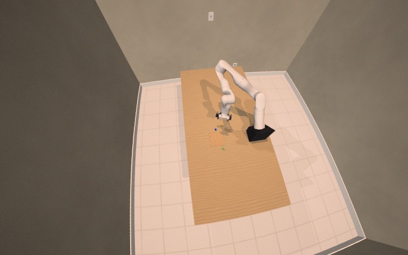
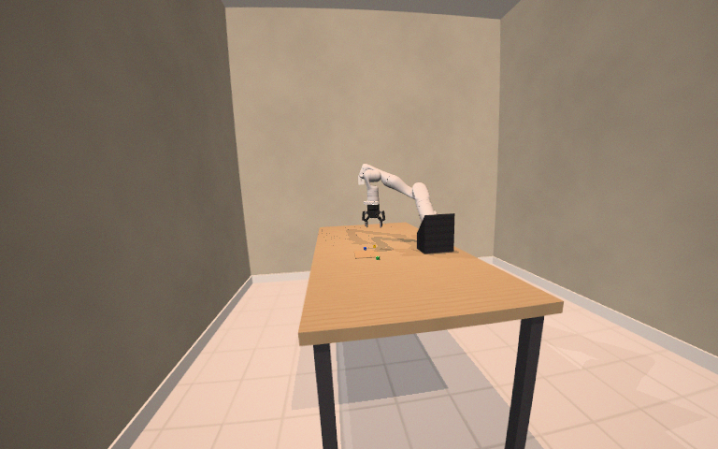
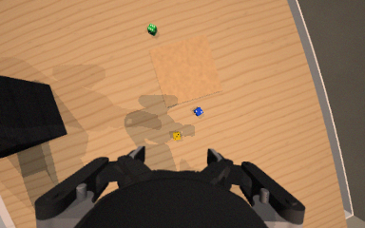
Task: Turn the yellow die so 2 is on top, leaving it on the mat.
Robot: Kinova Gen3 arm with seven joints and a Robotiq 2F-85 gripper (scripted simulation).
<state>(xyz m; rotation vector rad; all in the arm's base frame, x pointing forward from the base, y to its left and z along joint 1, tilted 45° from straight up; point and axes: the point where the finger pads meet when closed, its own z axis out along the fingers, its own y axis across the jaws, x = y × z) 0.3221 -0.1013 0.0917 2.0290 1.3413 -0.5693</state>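
The yellow die lies 13 cm below my hand. Also, from my hand: green die (25 cm to the left, 13 cm below, 3 cm ahead); blue die (13 cm below, 7 cm ahead, 3 cm to the left); tan mat (14 cm to the left, 14 cm below, 7 cm ahead).
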